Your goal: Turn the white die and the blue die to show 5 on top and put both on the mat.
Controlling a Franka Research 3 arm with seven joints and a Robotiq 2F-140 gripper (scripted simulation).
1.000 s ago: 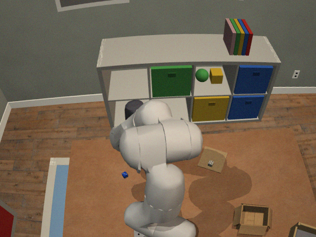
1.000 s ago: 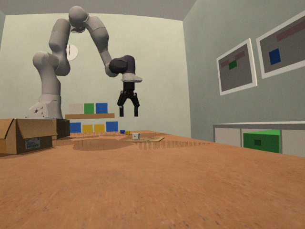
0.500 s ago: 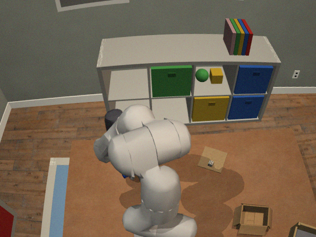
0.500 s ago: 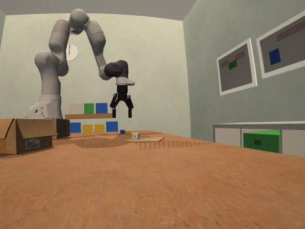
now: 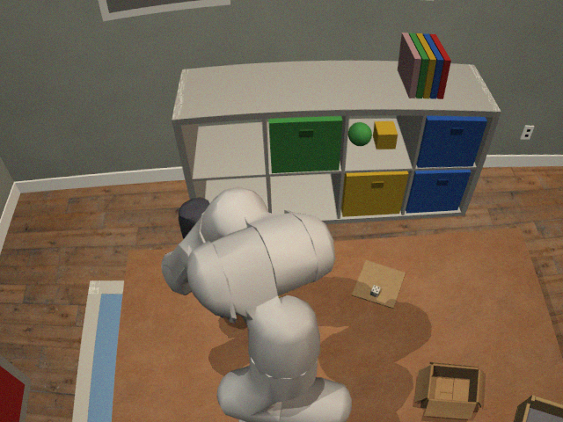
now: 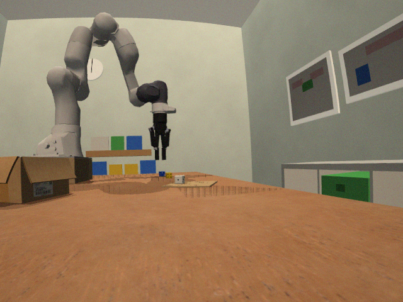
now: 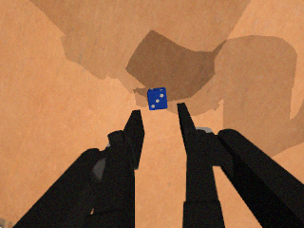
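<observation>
The blue die is 110 mm below my hand. Round my hand: tan mat 490 mm to the right, 120 mm below, 90 mm ahead; then yellow die 170 mm to the right, 110 mm below, 40 mm ahead; then white die 470 mm to the right, 100 mm below, 60 mm ahead.
</observation>
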